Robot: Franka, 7 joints.
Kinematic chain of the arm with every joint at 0, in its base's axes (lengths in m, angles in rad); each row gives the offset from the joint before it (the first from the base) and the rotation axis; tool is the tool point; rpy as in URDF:
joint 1: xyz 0 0 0.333 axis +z
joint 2: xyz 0 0 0 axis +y
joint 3: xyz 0 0 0.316 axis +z
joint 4: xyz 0.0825 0 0 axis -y
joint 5: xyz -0.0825 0 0.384 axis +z
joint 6: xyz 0 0 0 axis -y
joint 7: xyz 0.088 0 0 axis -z
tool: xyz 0 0 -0.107 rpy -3.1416 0 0
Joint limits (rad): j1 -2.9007..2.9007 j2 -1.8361..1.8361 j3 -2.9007..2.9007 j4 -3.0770..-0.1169 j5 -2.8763..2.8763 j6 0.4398..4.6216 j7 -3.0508..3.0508
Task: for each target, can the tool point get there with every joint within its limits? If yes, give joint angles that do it. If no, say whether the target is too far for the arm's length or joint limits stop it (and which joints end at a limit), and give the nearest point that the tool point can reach.
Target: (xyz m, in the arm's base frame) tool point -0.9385 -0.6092 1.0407
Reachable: no: too far | nearest point -0.6081 -0.3948 0.7916 | short by 0.466 m
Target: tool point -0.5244 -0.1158 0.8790
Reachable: yes | joints 1.6444 0.2879 1.9829 -1.3793 0.5444 2.4987 -0.5541
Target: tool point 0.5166 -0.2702 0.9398
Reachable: yes | joints -0.1203 0.9726 -2.0870 -0.6058 1.1487 3.0141 -2.1687
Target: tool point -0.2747 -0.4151 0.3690
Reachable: yes | joints 2.4167 -0.2448 1.5198 -2.4969 2.3564 1.4256 -0.8476
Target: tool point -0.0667 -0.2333 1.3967
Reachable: no: too far | nearest point -0.0524 -0.1834 1.1694 | short by 0.233 m
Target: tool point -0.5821 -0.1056 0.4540
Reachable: yes | joints 2.1726 0.1246 1.1774 -2.0460 -1.5187 2.4423 0.2792
